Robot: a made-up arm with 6 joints. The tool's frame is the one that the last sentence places.
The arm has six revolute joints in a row. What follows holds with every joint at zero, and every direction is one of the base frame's.
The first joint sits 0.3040 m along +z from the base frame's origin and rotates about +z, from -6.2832 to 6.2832 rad.
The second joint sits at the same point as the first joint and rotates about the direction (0, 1, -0.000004), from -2.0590 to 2.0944 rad.
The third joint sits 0.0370 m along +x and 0.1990 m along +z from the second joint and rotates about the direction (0, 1, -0.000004), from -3.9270 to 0.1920 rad.
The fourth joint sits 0.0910 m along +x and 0.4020 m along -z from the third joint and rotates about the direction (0, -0.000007, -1), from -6.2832 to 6.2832 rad.
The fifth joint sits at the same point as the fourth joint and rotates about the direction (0, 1, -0.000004), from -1.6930 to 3.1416 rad.
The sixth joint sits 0.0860 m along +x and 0.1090 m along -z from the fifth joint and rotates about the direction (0, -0.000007, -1), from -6.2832 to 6.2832 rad.
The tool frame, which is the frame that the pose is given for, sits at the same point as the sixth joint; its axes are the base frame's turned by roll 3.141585, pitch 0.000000 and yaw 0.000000 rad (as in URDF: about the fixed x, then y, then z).
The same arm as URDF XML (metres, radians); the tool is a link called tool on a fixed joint. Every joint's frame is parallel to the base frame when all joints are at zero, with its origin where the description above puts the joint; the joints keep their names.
<robot name="arm">
  <link name="base_link"/>
  <link name="link1"/>
  <link name="link2"/>
  <link name="link3"/>
  <link name="link4"/>
  <link name="link5"/>
  <link name="link6"/>
  <link name="tool"/>
  <joint name="joint 1" type="revolute">
    <parent link="base_link"/>
    <child link="link1"/>
    <origin xyz="0.0000 0.0000 0.3040" rpy="0.0000 0.0000 0.0000"/>
    <axis xyz="0 0 1"/>
    <limit lower="-6.2832" upper="6.2832"/>
  </joint>
  <joint name="joint 2" type="revolute">
    <parent link="link1"/>
    <child link="link2"/>
    <origin xyz="0.0000 0.0000 0.0000" rpy="0.0000 0.0000 0.0000"/>
    <axis xyz="0 1 0"/>
    <limit lower="-2.0590" upper="2.0944"/>
  </joint>
  <joint name="joint 3" type="revolute">
    <parent link="link2"/>
    <child link="link3"/>
    <origin xyz="0.0370 0.0000 0.1990" rpy="0.0000 0.0000 0.0000"/>
    <axis xyz="0 1 0"/>
    <limit lower="-3.9270" upper="0.1920"/>
  </joint>
  <joint name="joint 4" type="revolute">
    <parent link="link3"/>
    <child link="link4"/>
    <origin xyz="0.0910 0.0000 -0.4020" rpy="0.0000 0.0000 0.0000"/>
    <axis xyz="0 0 -1"/>
    <limit lower="-6.2832" upper="6.2832"/>
  </joint>
  <joint name="joint 5" type="revolute">
    <parent link="link4"/>
    <child link="link5"/>
    <origin xyz="0.0000 0.0000 0.0000" rpy="0.0000 0.0000 0.0000"/>
    <axis xyz="0 1 0"/>
    <limit lower="-1.6930" upper="3.1416"/>
  </joint>
  <joint name="joint 6" type="revolute">
    <parent link="link5"/>
    <child link="link6"/>
    <origin xyz="0.0860 0.0000 -0.1090" rpy="0.0000 0.0000 0.0000"/>
    <axis xyz="0 0 -1"/>
    <limit lower="-6.2832" upper="6.2832"/>
  </joint>
  <joint name="tool_joint" type="fixed">
    <parent link="link6"/>
    <child link="tool"/>
    <origin xyz="0.0000 0.0000 0.0000" rpy="3.1416 0.0000 0.0000"/>
  </joint>
</robot>

